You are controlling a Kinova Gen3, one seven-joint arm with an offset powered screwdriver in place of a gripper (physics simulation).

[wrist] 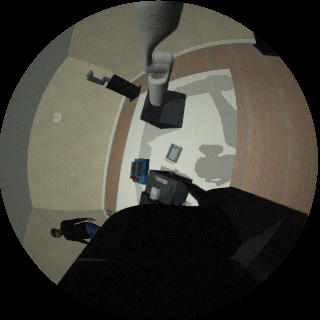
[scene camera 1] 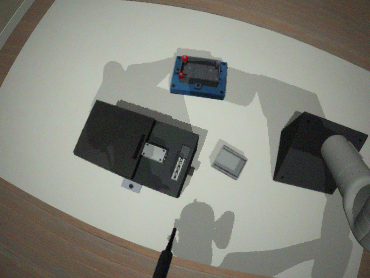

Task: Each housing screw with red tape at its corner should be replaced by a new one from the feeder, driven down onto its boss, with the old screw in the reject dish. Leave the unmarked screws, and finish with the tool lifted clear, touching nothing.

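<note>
A dark grey housing sits on a blue fixture. Two red spots show at its left side in scene camera 1; the screws are too small to tell apart. A black two-part unit, which looks like the feeder, carries a pale plate and a pale strip with dark holes. A shallow grey dish lies right of it. My screwdriver tip is in front of the unit, apart from it and the housing. Whether it carries a screw cannot be told.
The arm's black base block stands at the right in scene camera 1, with the grey arm rising from it. A small grey tab juts from the black unit's front edge. A person shows in the wrist view.
</note>
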